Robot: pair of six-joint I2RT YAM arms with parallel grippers.
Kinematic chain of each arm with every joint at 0, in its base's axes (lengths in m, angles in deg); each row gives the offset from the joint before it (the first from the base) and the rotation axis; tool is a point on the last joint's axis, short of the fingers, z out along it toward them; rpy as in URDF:
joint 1: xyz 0 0 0.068 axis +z
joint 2: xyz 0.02 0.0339 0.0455 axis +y
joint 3: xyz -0.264 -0.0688 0 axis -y
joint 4: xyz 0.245 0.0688 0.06 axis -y
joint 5: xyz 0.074 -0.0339 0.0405 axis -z
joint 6: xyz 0.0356 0 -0.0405 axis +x
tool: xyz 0 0 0 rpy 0 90 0
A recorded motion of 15 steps. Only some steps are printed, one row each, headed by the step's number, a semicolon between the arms.
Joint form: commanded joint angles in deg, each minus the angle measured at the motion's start. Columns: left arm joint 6, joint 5, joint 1, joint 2, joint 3, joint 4; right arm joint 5, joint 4, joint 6, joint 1, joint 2, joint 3.
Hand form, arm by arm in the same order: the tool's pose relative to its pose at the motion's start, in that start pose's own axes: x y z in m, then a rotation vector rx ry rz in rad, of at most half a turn. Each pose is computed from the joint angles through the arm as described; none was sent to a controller.
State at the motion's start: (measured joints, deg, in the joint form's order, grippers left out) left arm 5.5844 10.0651 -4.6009 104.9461 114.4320 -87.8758; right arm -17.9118 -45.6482 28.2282 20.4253 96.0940 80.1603
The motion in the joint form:
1: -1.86 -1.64 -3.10 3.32 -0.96 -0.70; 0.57 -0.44 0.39 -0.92 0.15 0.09
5: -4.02 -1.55 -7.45 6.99 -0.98 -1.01; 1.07 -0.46 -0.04 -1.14 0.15 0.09
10: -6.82 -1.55 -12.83 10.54 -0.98 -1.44; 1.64 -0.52 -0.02 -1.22 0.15 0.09
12: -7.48 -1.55 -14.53 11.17 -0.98 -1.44; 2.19 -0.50 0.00 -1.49 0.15 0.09
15: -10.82 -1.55 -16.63 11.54 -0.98 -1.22; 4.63 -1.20 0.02 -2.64 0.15 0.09
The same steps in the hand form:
1: -0.0076 -0.0127 0.0282 -0.0123 0.0957 0.0063; -0.0025 -0.0054 -0.0011 0.0173 -0.0048 0.0229
5: -0.0154 -0.0360 0.0563 0.0001 0.1756 0.0322; -0.0032 -0.0068 -0.0015 0.0263 -0.0102 0.0188
10: -0.0182 -0.0677 0.0846 0.0030 0.2581 0.0658; -0.0035 -0.0076 -0.0017 0.0360 -0.0146 0.0206
12: -0.0175 -0.0783 0.0902 0.0034 0.2733 0.0821; -0.0044 -0.0093 -0.0022 0.0458 -0.0215 0.0248
15: -0.0160 -0.0918 0.0944 -0.0018 0.2811 0.0601; -0.0070 -0.0172 -0.0045 0.0949 -0.0394 0.0455

